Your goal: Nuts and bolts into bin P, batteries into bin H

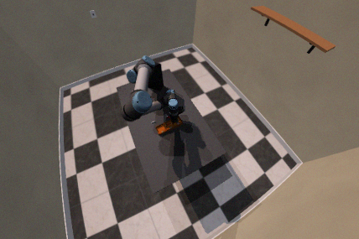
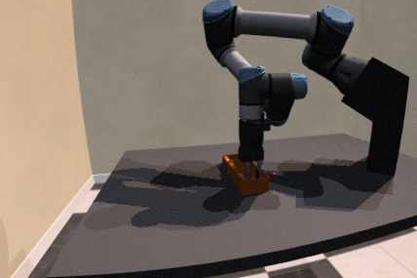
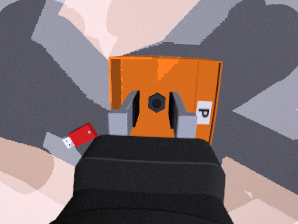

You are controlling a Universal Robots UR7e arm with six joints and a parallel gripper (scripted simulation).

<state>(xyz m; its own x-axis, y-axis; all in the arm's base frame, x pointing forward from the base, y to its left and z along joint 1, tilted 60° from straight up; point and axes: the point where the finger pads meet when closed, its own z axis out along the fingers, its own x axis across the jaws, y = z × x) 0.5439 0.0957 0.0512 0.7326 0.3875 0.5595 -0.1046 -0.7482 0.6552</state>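
My hand is 20 mm above the dark nut. The rest, counted from my hand: red battery: 90 mm to the right, 20 mm below, 20 mm behind; then orange battery: 80 mm to the right, 20 mm below, 10 mm behind; then orange three-compartment bin: 80 mm to the right, 10 mm below.
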